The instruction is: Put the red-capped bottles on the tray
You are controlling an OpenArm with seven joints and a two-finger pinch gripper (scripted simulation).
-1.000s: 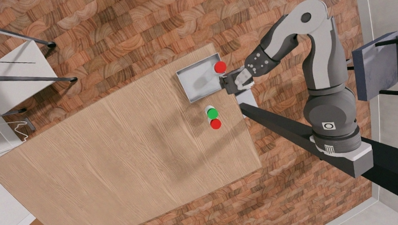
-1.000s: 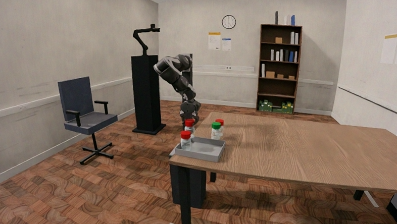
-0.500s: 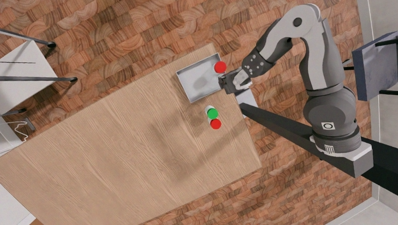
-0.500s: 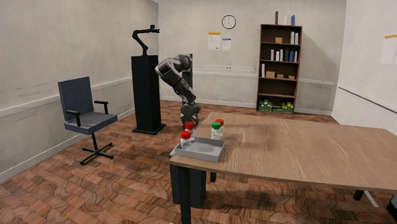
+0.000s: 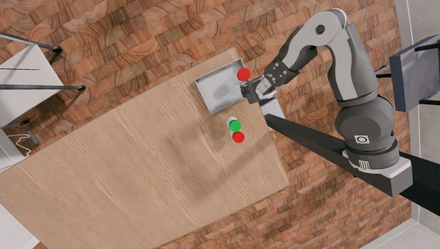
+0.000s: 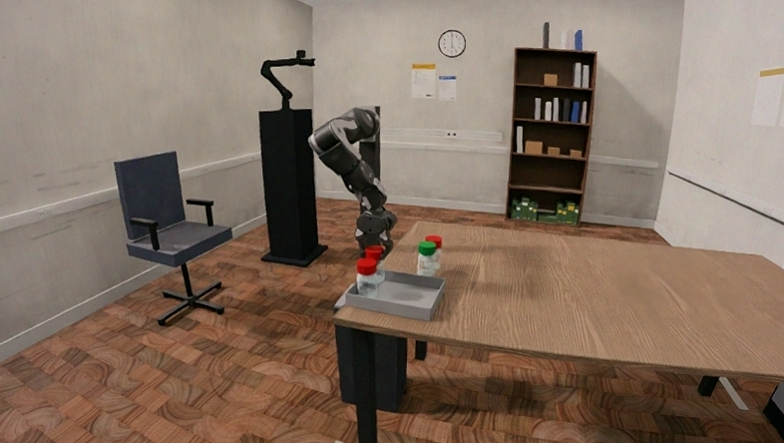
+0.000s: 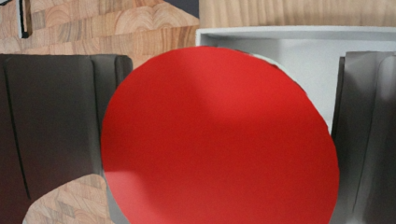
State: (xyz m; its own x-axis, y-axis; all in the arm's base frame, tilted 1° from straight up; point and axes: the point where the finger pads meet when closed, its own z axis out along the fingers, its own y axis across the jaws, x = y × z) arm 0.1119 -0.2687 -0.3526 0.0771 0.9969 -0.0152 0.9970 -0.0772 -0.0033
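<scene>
Now: the grey tray 10 cm below my hand, 8 cm ahead of it and 5 cm to the right of it. The rest, counted from my hand: green-capped bottle (13 cm ahead, 12 cm to the left, 6 cm below).
</scene>
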